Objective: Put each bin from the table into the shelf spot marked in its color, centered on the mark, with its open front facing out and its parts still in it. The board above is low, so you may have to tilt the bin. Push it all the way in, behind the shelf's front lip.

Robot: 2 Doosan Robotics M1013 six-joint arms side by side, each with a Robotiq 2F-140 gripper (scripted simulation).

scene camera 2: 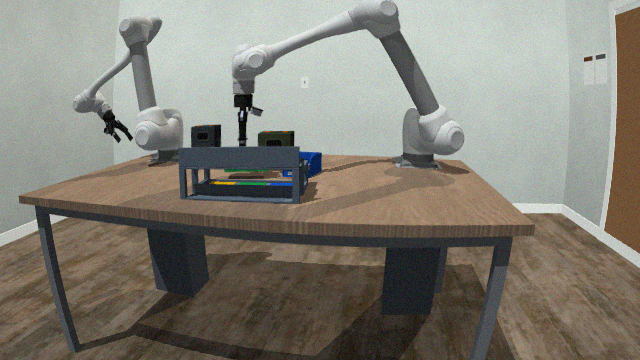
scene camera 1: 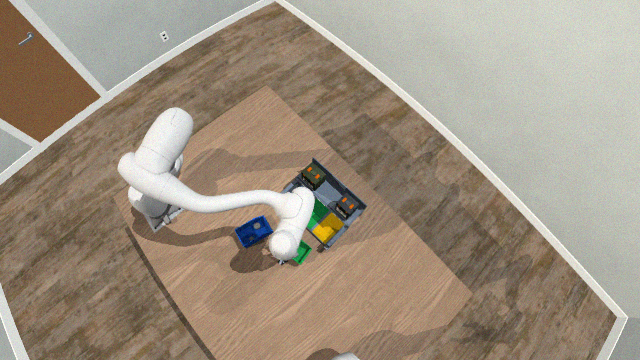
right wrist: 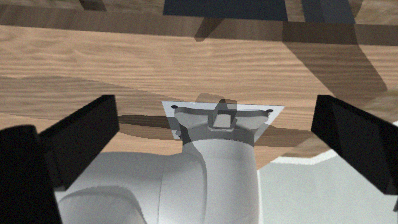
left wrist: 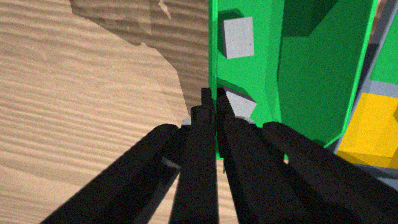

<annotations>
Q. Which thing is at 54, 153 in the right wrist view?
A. The right gripper.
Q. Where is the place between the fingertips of the left gripper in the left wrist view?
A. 212, 102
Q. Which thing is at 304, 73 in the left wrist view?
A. A green bin.
</annotations>
